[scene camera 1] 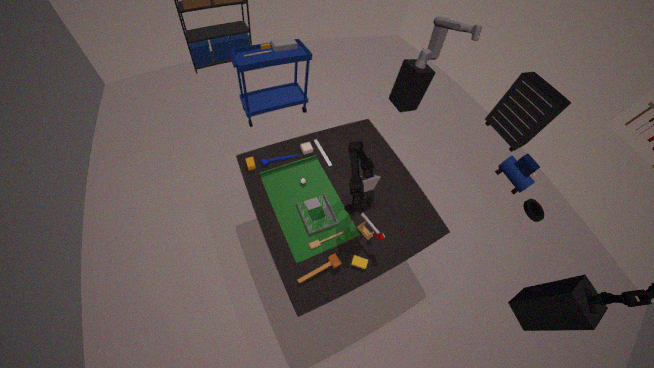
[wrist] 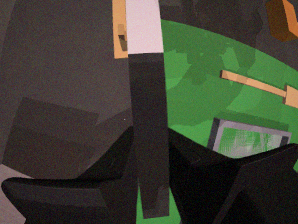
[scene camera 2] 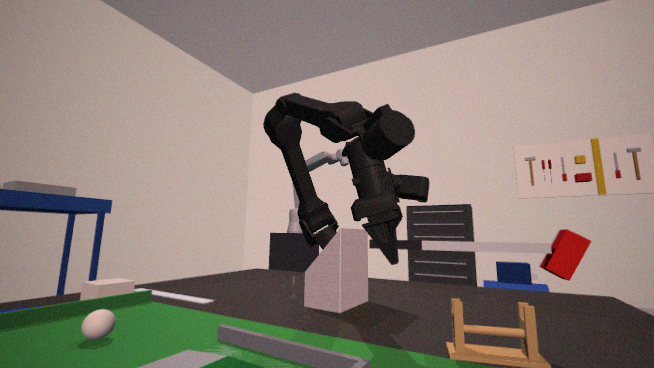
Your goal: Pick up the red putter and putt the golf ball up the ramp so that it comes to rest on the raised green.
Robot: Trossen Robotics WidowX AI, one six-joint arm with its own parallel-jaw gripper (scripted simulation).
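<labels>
My gripper point(scene camera 2: 395, 263), carrying a red putter.
</labels>
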